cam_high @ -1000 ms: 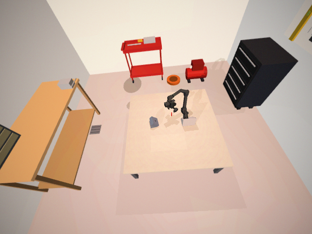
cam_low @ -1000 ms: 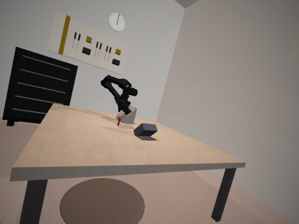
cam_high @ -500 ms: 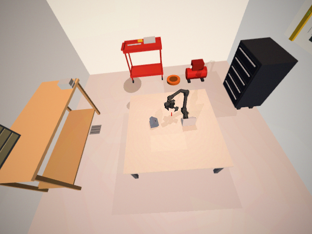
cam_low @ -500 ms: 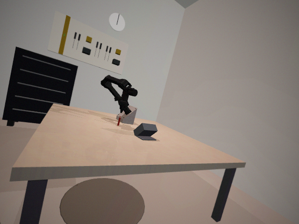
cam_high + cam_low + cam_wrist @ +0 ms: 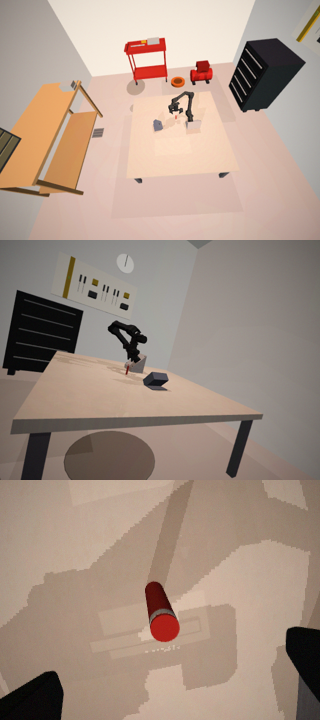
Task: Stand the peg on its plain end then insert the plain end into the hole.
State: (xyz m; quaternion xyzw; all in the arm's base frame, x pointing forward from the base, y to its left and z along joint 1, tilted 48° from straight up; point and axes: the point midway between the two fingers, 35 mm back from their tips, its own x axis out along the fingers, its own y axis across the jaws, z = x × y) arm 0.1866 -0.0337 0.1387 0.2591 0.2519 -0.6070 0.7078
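The red peg lies 60 mm below my gripper tip. Also, from my gripper tip: sloped panel (260 mm ahead, 140 mm to the left, 70 mm below).
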